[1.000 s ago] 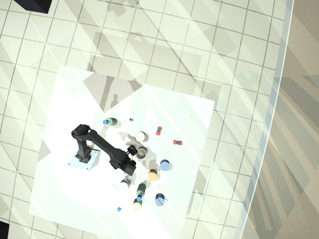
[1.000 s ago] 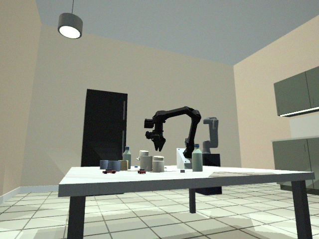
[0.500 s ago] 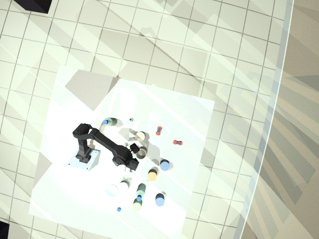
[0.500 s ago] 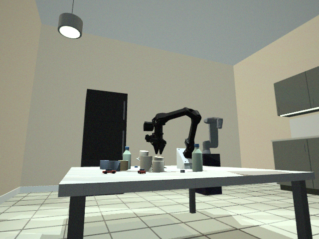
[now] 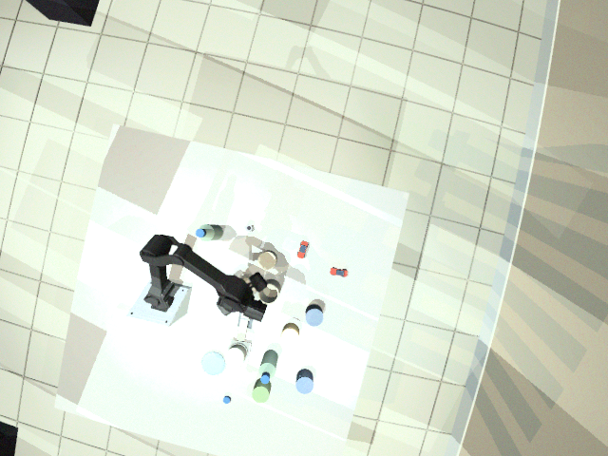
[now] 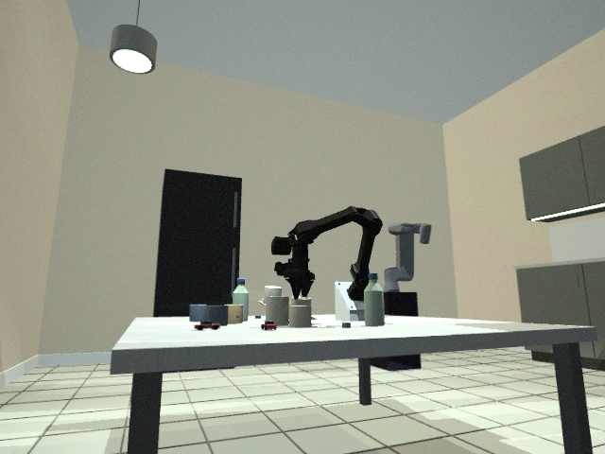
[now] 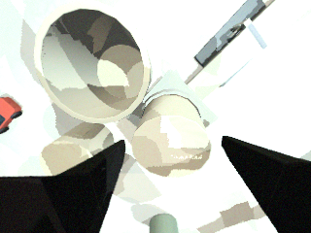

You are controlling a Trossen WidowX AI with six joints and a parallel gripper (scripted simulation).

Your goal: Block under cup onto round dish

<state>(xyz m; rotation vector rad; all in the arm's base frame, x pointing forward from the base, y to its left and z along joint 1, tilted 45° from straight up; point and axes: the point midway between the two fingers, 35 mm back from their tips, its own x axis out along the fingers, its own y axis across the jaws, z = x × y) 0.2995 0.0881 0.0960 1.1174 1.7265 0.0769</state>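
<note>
Now: gripper tip 40 mm above the pale grey block. Round my gripper tip: cream cup: 270 mm to the right, 30 mm above, 20 mm ahead; small balance: 130 mm to the right, 60 mm below, 20 mm ahead; orange cup: 200 mm ahead, 130 mm to the right, 50 mm below.
</note>
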